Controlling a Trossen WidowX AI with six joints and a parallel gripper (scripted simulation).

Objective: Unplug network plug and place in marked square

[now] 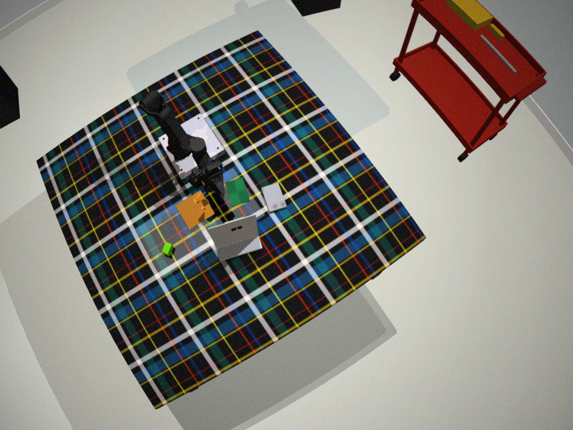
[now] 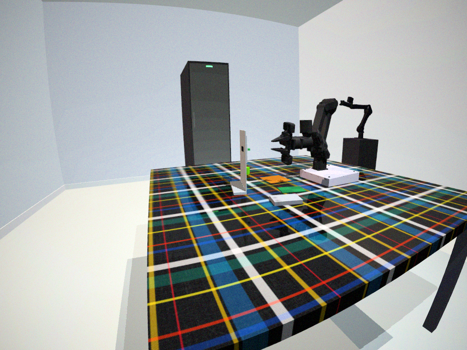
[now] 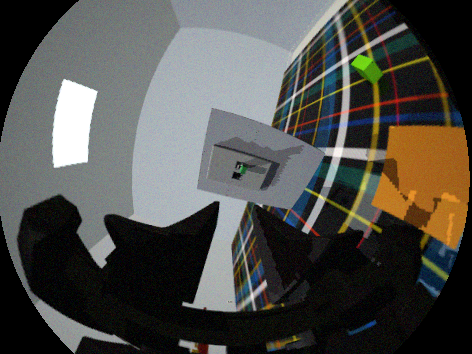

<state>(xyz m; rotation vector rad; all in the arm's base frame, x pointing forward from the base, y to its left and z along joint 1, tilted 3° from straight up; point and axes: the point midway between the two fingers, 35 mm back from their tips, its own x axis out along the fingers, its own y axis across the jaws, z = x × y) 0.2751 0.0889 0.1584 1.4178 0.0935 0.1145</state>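
The network plug is 11 cm ahead of my gripper tip, 1 cm to the right of it and 1 cm below it. Also, from my gripper tip: orange square (7 cm behind, 12 cm to the right, 19 cm below); then grey panel (13 cm ahead, 1 cm to the right, 7 cm below); then flat grey plate (1 cm ahead, 19 cm to the left, 18 cm below).
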